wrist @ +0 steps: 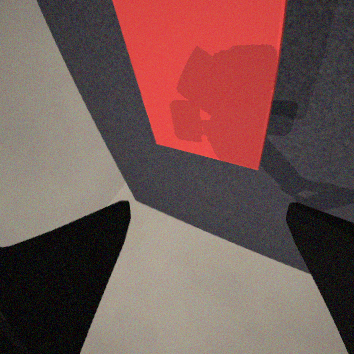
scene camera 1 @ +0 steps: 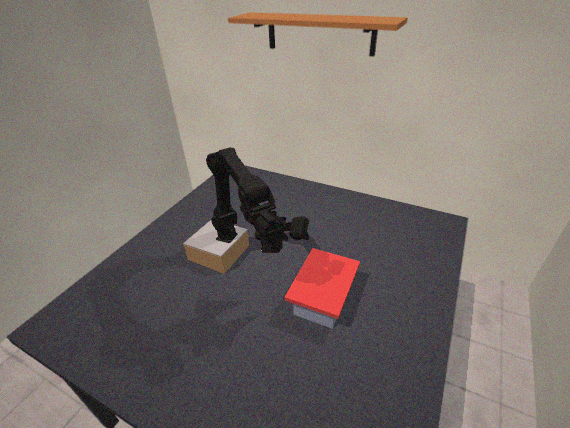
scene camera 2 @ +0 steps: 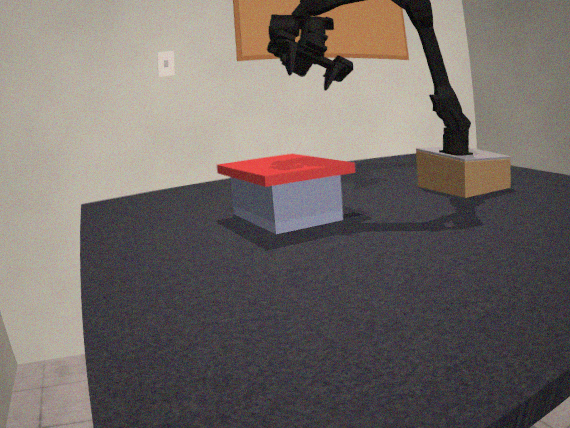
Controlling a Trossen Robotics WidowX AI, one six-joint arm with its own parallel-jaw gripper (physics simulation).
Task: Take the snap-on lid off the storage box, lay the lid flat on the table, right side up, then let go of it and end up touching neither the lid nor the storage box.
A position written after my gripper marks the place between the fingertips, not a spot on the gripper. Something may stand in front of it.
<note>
I see my gripper (scene camera 2: pixel 308 81), a red lid (scene camera 1: pixel 323 283) and a blue-grey storage box (scene camera 2: pixel 282 208).
The red lid shows as well in the wrist view (wrist: pixel 207 82) and in scene camera 2 (scene camera 2: pixel 269 171). My gripper also shows in the wrist view (wrist: pixel 208 210) and in scene camera 1 (scene camera 1: pixel 297 238).
</note>
